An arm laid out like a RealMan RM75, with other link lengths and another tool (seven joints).
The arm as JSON. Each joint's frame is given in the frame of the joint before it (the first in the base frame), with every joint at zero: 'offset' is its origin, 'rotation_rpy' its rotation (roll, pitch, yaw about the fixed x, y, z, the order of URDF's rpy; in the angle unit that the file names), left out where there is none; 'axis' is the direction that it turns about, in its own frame. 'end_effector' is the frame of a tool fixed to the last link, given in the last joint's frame.
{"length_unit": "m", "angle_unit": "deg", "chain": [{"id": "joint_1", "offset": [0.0, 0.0, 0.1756], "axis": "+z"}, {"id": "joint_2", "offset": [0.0, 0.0, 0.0], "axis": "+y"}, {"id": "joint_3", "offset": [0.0, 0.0, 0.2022], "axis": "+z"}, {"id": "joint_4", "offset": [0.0, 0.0, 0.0], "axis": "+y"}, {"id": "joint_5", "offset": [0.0, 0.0, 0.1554], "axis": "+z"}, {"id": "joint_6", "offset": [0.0, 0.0, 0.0], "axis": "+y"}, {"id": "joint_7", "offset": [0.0, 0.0, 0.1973], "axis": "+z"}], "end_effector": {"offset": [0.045, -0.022, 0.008], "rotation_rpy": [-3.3, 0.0, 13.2]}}
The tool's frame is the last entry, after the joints.
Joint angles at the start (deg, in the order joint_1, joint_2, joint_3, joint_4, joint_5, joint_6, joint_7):
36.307 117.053 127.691 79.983 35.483 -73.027 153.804
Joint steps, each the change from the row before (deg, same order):
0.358 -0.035 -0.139 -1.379 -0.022 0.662 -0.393
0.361 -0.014 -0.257 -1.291 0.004 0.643 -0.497
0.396 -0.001 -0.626 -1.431 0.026 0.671 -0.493
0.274 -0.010 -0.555 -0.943 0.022 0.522 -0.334
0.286 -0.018 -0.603 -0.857 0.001 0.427 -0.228
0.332 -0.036 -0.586 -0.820 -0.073 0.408 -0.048
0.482 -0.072 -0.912 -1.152 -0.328 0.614 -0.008
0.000 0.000 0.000 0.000 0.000 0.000 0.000
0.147 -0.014 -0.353 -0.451 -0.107 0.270 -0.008
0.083 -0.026 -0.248 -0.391 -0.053 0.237 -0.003
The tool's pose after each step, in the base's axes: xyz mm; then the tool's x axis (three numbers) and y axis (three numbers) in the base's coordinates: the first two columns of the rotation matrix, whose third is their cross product. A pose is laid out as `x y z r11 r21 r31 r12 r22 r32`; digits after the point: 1 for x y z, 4 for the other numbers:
210.7 368.2 1.2 0.3899 -0.6945 -0.6047 -0.9106 -0.1928 -0.3656
211.6 369.2 -2.0 0.3923 -0.6992 -0.5977 -0.9094 -0.1971 -0.3664
212.1 369.9 -6.7 0.3976 -0.7064 -0.5855 -0.9068 -0.2053 -0.3681
212.2 370.6 -9.9 0.4034 -0.7106 -0.5765 -0.9041 -0.2125 -0.3707
212.1 371.0 -13.0 0.4090 -0.7151 -0.5669 -0.9014 -0.2197 -0.3732
211.8 371.5 -16.0 0.4130 -0.7194 -0.5584 -0.8992 -0.2249 -0.3754
212.1 372.2 -19.7 0.4204 -0.7256 -0.5448 -0.8946 -0.2312 -0.3824
212.1 372.2 -19.7 0.4204 -0.7256 -0.5448 -0.8946 -0.2312 -0.3824
212.3 372.4 -21.2 0.4228 -0.7279 -0.5399 -0.8930 -0.2332 -0.3849
212.8 372.5 -22.3 0.4234 -0.7299 -0.5367 -0.8923 -0.2336 -0.3863

